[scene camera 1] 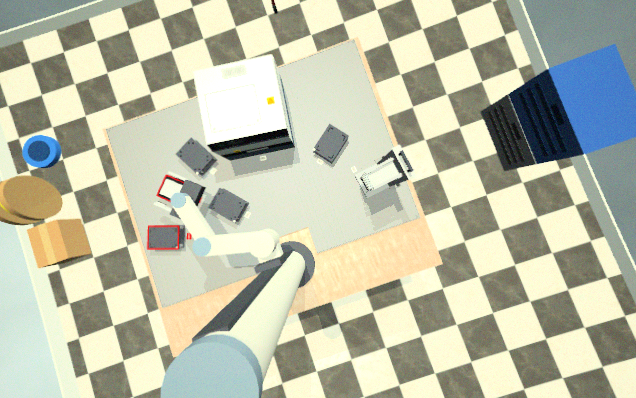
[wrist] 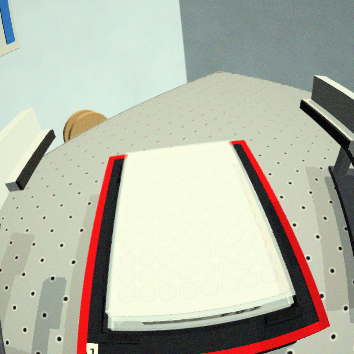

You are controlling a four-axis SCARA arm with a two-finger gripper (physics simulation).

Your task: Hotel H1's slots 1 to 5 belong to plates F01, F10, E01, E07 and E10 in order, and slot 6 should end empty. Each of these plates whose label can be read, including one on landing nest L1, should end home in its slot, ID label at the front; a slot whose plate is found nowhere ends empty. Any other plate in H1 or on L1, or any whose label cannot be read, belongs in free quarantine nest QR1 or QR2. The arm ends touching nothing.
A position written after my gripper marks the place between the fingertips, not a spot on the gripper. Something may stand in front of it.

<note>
In view: my gripper (wrist: 176, 96) and a pale plate (wrist: 191, 246).
</note>
